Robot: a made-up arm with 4 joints.
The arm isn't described. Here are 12 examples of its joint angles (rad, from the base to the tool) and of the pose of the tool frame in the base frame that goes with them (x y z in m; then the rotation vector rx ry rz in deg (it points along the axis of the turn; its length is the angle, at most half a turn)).
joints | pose
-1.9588 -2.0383 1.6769 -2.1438 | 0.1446 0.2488 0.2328 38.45 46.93 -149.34
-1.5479 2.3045 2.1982 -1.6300 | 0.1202 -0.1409 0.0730 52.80 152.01 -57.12
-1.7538 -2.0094 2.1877 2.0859 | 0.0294 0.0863 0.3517 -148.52 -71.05 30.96
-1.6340 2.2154 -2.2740 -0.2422 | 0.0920 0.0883 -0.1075 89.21 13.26 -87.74
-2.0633 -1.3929 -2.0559 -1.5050 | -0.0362 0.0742 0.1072 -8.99 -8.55 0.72
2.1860 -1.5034 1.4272 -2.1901 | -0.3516 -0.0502 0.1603 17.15 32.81 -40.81
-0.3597 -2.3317 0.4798 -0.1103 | 0.1943 -0.1311 0.2134 34.43 -122.90 43.33
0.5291 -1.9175 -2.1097 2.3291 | -0.0764 -0.0128 0.2901 148.94 29.21 -38.25
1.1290 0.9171 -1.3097 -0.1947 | -0.1269 -0.2480 -0.0406 -33.06 84.55 -22.93
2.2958 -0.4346 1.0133 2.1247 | -0.4141 -0.1995 -0.0020 99.67 100.59 59.62
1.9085 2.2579 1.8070 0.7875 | 0.0650 0.1470 -0.0510 -52.88 -30.68 121.47
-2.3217 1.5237 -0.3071 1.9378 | 0.1481 0.1984 -0.2894 30.63 -9.16 147.99
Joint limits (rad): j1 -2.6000..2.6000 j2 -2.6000..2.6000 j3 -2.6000..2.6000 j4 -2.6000..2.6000
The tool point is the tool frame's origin. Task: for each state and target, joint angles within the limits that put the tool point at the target. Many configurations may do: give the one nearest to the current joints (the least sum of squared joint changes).
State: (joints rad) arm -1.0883 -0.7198 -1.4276 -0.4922
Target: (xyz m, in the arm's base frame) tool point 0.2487 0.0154 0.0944
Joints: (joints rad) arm -1.0886 -0.6225 -1.2306 -0.3577
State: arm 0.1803 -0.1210 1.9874 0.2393
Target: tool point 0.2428 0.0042 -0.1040
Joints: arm 0.0441 -0.0941 1.8973 0.3548
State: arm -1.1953 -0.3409 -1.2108 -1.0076
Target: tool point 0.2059 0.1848 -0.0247
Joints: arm -1.7503 0.3199 -0.5465 -0.6339
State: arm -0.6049 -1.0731 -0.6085 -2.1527
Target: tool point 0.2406 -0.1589 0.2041
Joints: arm -0.3932 -0.8231 -0.0083 -2.5184
